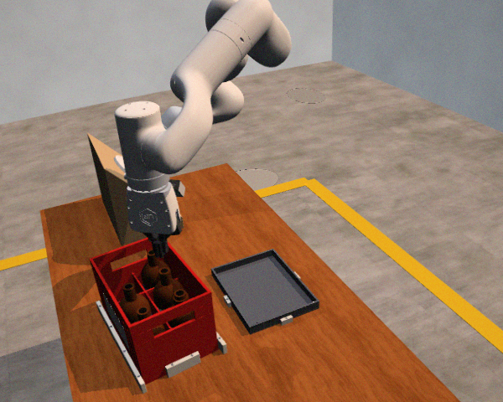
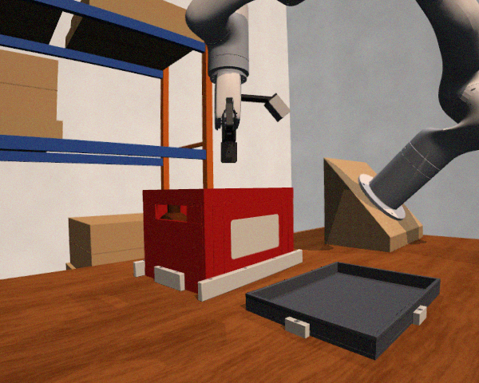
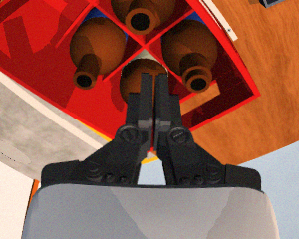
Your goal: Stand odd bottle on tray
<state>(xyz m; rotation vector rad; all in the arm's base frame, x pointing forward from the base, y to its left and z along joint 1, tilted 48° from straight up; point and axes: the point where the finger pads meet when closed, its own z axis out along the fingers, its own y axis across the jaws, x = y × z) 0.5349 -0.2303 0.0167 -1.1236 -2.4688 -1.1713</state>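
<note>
My gripper is now 160 mm above the brown bottle, 90 mm to the left of it and 70 mm short of it. Round my hand: red crate (160 mm below, 40 mm to the right, 20 mm behind); then dark grey tray (250 mm to the left, 230 mm below, 10 mm ahead).
</note>
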